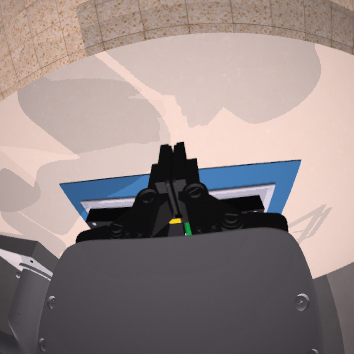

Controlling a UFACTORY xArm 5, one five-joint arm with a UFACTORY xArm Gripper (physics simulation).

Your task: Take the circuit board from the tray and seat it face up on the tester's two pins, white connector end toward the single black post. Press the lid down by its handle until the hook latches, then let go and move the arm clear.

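Frame: origin at the arm's base, x ahead, y right, z down, level; metres.
Where they show: gripper, fingertip midpoint: [175,159]; arm's base, origin of the base link: [37,272].
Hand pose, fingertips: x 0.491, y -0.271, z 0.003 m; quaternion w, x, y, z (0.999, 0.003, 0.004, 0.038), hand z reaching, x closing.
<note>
Things, the pixels of their top centre, and the offset from my fingertips. "pt": a spot on its surface instead. Level surfaces: height alone.
- black tester, surface spot: [246,204] pt dx +0.059, dy +0.096, dz +0.023 m
- circuit board, middle of its top: [212,242] dx +0.012, dy +0.156, dz +0.015 m
- yellow label, middle of its top: [169,220] dx -0.031, dy +0.090, dz +0.014 m
- blue mat, its level: dz +0.041 m
- light table, its level: dz +0.043 m
My gripper [175,159] is shut and empty, with its fingertips together above the far edge of the blue mat. Behind the fingers, parts of the black tester [246,204] show on both sides. A small green strip of the circuit board [188,229] and a bit of a yellow label [175,220] show between the finger linkages. The gripper and its housing hide the rest of the board and most of the tester. The pins, the post, the lid's handle, the hook and the tray cannot be made out.
A blue mat [240,175] with a pale inner border [271,194] lies under the tester on the light table [280,140]. A grey and white object [22,250] stands at the left edge, beside the gripper housing. Tiled floor [45,35] shows past the table's far edge.
</note>
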